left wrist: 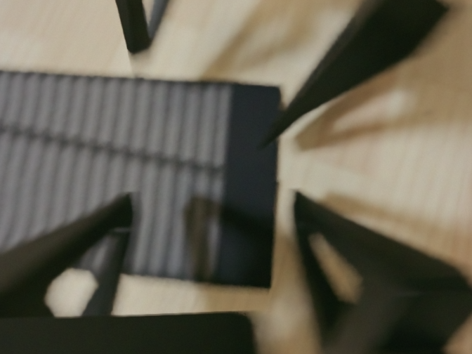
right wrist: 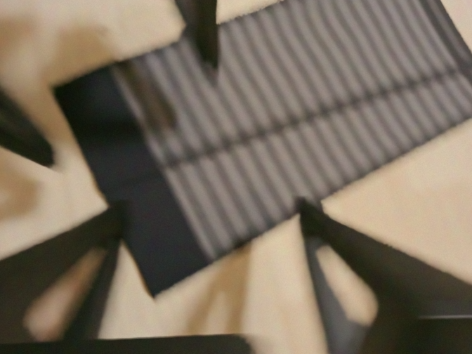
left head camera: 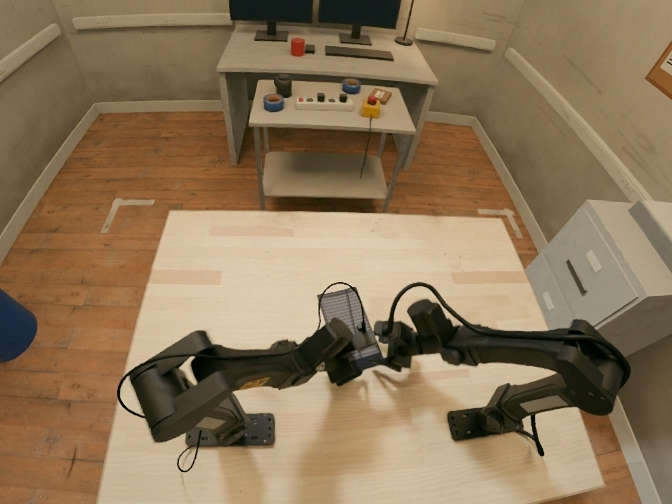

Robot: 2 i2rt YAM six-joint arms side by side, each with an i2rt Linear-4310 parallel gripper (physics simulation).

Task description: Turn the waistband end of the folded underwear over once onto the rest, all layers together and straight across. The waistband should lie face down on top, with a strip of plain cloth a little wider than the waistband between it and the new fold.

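Note:
The folded underwear lies flat on the table, grey striped, with a lengthwise seam line. Its dark navy waistband lies face up at the end nearest the robot, not turned over. My left gripper is open, its fingertips apart over the waistband end, one over the stripes and one past the band's edge. My right gripper is open, its fingertips apart across the other part of that end, one at the band's outer edge and one near the cloth's side edge. Both wrist views are blurred.
The wooden table carries both arms, whose grippers are close together near its middle. Fingers of the other arm show at the top of each wrist view. Behind stands a small cart with tape rolls and a power strip; a grey cabinet stands at the right.

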